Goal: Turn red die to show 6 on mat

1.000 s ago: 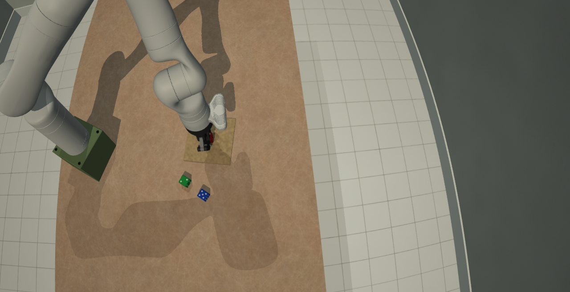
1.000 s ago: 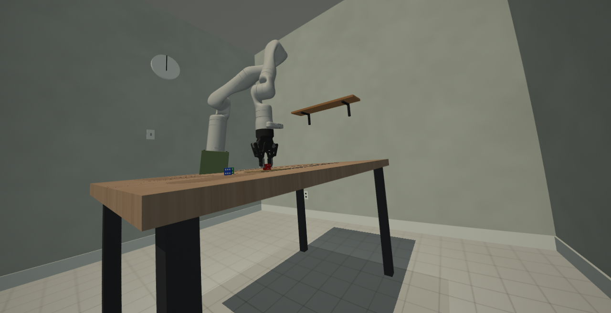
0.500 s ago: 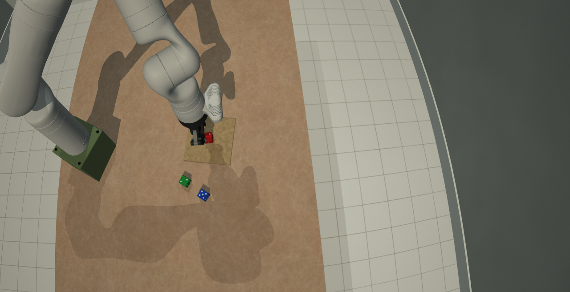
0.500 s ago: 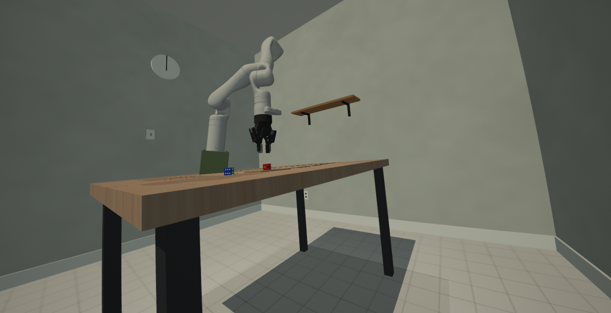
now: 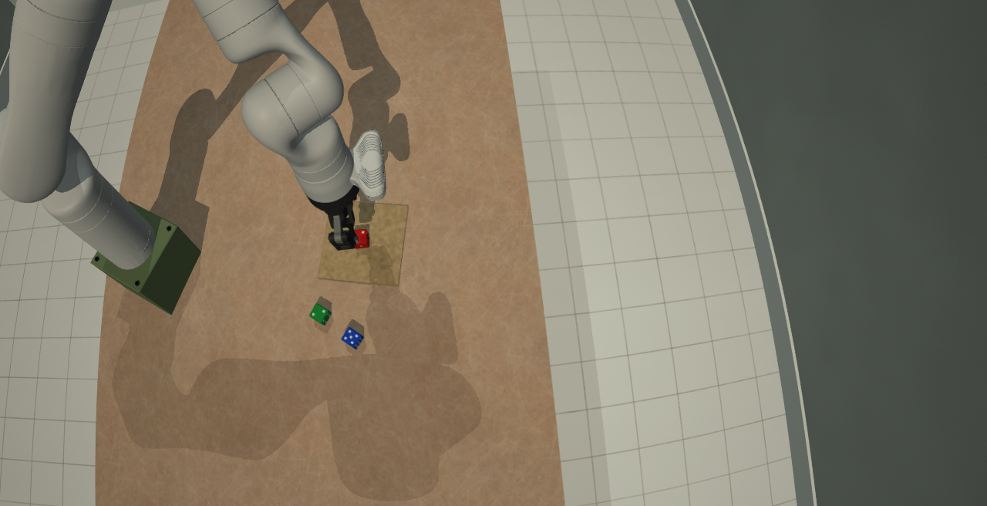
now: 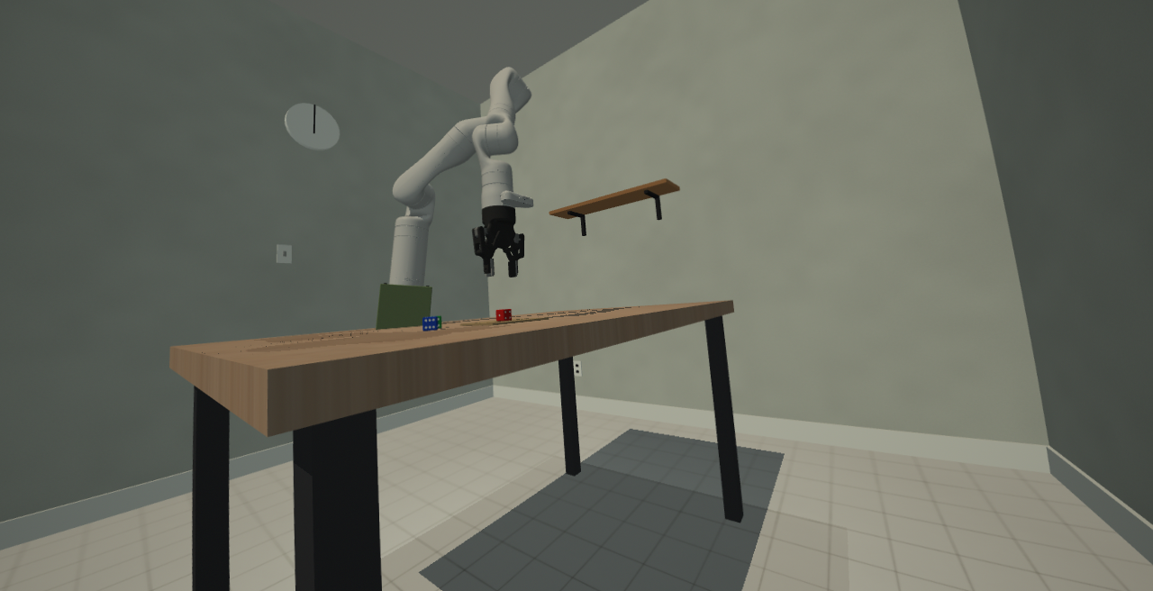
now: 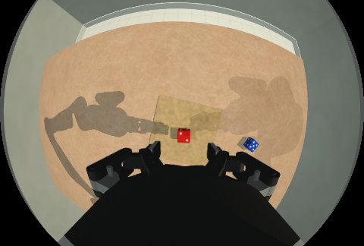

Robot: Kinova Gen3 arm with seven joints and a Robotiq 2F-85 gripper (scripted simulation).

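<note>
My gripper is now 100 mm above the red die. From my hand the other things lie so: green die: 130 mm to the right, 100 mm below, 50 mm behind; tan mat: 110 mm below; blue die: 160 mm to the right, 100 mm below, 10 mm ahead.
</note>
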